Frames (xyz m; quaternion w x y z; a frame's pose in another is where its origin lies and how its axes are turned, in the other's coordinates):
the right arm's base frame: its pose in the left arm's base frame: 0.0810 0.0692 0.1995 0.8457 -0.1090 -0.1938 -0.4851
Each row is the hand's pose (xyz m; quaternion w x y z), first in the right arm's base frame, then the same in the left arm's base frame.
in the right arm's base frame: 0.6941 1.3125 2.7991 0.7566 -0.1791 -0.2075 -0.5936
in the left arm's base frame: 0.9071 1.2350 3.0276 0.2922 -0.2196 -0.2999 -0.8812
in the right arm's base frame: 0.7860 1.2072 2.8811 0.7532 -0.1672 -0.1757 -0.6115
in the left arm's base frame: 0.8398 1.1407 3.1409 0.2881 -0.1902 -0.2801 -0.8958
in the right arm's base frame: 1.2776 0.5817 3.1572 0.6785 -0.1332 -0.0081 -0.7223
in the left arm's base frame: 0.4621 0.5447 3.6006 0.2073 -0.0506 -0.1525 -0.9650
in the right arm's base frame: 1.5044 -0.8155 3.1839 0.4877 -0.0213 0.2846 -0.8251
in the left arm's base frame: -0.6462 -0.3283 3.7178 0.0650 0.2268 0.0666 -0.9695
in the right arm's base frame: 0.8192 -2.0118 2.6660 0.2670 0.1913 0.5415 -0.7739
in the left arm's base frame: -1.8746 -0.5927 2.9497 0.0238 -0.5453 -0.2290 0.8060
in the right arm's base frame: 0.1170 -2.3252 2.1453 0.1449 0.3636 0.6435 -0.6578
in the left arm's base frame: -2.3483 -0.3985 2.1749 0.0322 -0.7314 -0.2680 0.6263
